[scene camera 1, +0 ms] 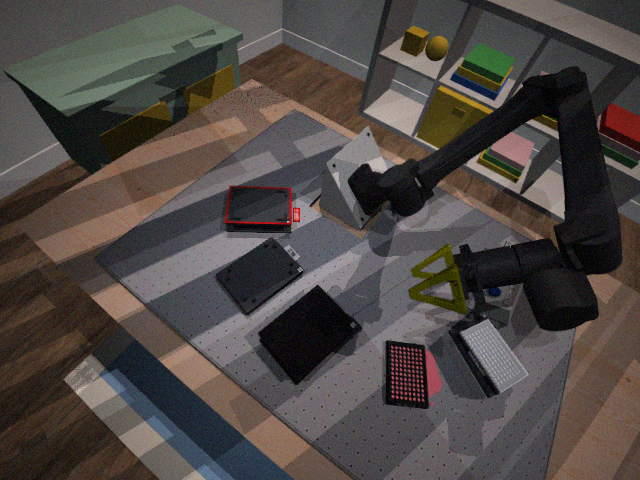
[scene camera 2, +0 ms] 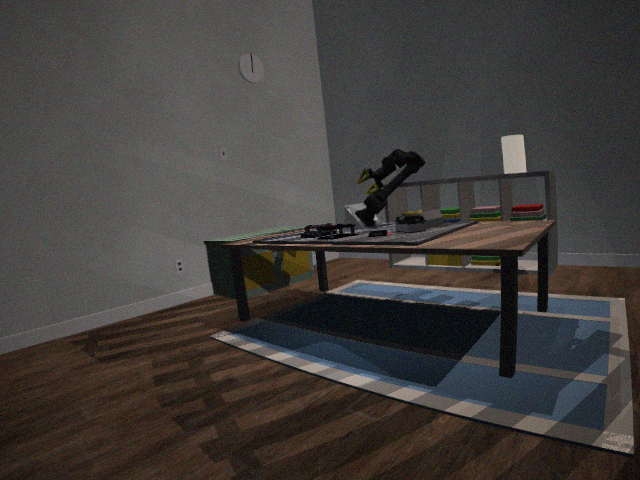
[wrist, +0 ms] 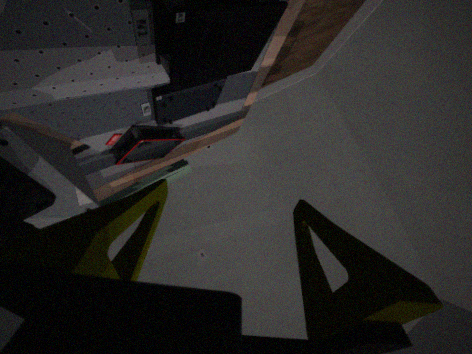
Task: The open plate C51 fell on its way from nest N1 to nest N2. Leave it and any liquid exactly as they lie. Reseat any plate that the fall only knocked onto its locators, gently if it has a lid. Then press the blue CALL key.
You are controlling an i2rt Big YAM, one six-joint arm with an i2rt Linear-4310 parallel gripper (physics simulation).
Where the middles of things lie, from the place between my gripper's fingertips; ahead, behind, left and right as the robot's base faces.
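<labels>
Red-framed dark plate (scene camera 1: pixel 255 205): well to the right of my hand, a good way below it and slightly behind it.
</labels>
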